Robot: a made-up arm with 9 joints. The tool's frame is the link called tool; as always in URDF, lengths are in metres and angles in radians. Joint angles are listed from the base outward.
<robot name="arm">
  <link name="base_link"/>
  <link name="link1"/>
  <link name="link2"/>
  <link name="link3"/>
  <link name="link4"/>
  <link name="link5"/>
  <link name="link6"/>
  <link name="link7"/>
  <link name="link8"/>
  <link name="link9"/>
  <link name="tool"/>
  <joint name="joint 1" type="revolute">
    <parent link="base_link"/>
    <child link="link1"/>
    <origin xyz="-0.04 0.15 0.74" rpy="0 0 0"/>
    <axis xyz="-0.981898 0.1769 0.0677"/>
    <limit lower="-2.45" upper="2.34"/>
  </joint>
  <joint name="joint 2" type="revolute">
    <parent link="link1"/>
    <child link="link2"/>
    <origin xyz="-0.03 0.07 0.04" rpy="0 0 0"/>
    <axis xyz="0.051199 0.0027 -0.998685"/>
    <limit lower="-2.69" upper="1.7"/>
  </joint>
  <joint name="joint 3" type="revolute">
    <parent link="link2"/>
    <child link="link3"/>
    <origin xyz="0 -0.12 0.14" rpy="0 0 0"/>
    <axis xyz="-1 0 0"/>
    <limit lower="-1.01" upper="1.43"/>
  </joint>
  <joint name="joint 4" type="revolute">
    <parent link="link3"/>
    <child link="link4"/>
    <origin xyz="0.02 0.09 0.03" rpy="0 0 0"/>
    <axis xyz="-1 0 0"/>
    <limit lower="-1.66" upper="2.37"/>
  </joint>
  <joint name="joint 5" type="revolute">
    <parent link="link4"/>
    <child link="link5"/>
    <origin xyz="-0.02 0.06 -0.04" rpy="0 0 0"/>
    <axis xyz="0 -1 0"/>
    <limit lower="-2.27" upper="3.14"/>
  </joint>
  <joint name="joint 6" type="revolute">
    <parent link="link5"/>
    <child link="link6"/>
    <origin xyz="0.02 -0.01 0.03" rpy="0 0 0"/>
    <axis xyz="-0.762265 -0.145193 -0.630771"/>
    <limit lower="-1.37" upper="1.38"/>
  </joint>
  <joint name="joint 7" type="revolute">
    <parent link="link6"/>
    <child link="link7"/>
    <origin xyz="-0.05 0.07 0" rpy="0 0 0"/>
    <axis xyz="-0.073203 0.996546 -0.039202"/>
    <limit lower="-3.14" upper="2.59"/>
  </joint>
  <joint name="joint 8" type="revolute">
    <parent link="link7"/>
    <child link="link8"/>
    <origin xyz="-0.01 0.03 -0.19" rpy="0 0 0"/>
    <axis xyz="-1 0 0"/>
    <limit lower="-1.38" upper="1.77"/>
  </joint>
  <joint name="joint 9" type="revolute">
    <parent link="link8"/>
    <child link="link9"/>
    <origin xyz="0.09 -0.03 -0.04" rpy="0 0 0"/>
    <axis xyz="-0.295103 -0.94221 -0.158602"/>
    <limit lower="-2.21" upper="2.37"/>
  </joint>
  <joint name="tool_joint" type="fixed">
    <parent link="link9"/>
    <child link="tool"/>
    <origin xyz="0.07 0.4 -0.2" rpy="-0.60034 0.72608 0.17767"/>
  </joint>
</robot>
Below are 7 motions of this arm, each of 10 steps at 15 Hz.
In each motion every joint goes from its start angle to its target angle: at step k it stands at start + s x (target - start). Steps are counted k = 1, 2, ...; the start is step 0. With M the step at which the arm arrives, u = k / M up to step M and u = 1 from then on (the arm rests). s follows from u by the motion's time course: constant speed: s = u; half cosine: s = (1 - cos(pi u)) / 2; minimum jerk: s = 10 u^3 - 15 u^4 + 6 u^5.
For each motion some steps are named. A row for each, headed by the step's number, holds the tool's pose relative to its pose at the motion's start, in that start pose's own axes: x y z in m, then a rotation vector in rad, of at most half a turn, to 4 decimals.
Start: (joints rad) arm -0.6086 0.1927 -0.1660 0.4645 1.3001 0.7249 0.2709 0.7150 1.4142
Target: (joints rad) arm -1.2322 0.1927 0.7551 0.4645 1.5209 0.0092 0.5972 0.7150 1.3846
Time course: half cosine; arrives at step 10
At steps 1, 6, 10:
1: -0.0031 -0.0035 0.0092 0.0169 -0.0089 -0.0036
6: -0.1771 -0.1333 0.2057 0.4148 -0.3375 -0.0785
10: -0.3440 -0.2148 0.2582 0.5918 -0.5889 -0.1072

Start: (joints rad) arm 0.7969 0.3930 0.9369 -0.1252 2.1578 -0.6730 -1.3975 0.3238 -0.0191
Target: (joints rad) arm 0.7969 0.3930 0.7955 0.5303 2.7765 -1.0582 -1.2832 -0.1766 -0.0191
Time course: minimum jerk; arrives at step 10
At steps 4, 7, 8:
4: -0.1382 -0.0692 0.2342 0.3660 -0.2710 0.1495
7: -0.4356 -0.3531 0.4333 0.9399 -0.7487 0.3916
8: -0.4967 -0.4245 0.4364 1.0497 -0.8521 0.4393

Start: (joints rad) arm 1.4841 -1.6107 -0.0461 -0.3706 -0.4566 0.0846 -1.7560 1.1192 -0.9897
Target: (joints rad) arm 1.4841 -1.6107 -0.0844 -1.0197 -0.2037 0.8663 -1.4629 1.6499 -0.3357
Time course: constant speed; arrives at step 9
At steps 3, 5, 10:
3: 0.1209 -0.1299 -0.0332 -0.0383 0.0745 -0.3892
5: 0.1804 -0.2371 -0.0821 -0.0947 0.1666 -0.6408
10: 0.2167 -0.4555 -0.2415 -0.3272 0.4456 -1.0749

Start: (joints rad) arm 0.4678 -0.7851 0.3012 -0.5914 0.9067 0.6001 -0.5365 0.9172 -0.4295
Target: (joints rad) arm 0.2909 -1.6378 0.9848 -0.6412 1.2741 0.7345 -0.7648 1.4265 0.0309
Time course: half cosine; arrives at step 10
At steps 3, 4, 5, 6, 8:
3: -0.0014 -0.0743 0.0669 0.0492 -0.1762 -0.1867
4: -0.0146 -0.1382 0.1141 0.1160 -0.2803 -0.3129
5: -0.0401 -0.2212 0.1597 0.2190 -0.3750 -0.4493
6: -0.0738 -0.3147 0.1907 0.3489 -0.4430 -0.5781
8: -0.1317 -0.4771 0.1952 0.6038 -0.4862 -0.7583

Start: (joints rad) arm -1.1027 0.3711 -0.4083 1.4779 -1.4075 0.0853 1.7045 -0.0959 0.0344
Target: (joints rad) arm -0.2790 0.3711 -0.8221 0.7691 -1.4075 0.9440 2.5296 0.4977 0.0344
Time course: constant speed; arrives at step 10
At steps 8, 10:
8: 0.0546 0.2040 -0.0577 0.1255 0.4806 0.1435
10: 0.0309 0.2683 -0.0228 0.1360 0.5288 0.2365

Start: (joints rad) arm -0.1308 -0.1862 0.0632 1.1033 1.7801 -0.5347 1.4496 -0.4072 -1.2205
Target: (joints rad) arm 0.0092 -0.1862 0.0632 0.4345 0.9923 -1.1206 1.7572 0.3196 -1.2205
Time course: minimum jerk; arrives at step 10
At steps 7, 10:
7: -0.0748 0.2609 -0.3426 -0.2108 0.8599 0.2753
10: -0.1319 0.2661 -0.4389 -0.3814 0.9993 0.2650

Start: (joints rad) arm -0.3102 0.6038 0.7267 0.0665 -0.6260 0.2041 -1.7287 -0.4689 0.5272
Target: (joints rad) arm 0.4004 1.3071 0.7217 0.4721 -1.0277 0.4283 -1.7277 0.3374 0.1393
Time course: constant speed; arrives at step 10
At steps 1, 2, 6, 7, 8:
1: -0.0495 0.0373 -0.1115 -0.1821 0.0981 0.0989
2: -0.1091 0.0483 -0.2238 -0.3650 0.1984 0.1911
6: -0.3967 -0.1528 -0.5719 -1.0941 0.6302 0.4846
7: -0.4692 -0.2479 -0.6122 -1.2726 0.7475 0.5372
8: -0.5383 -0.3511 -0.6288 -1.4481 0.8691 0.5810

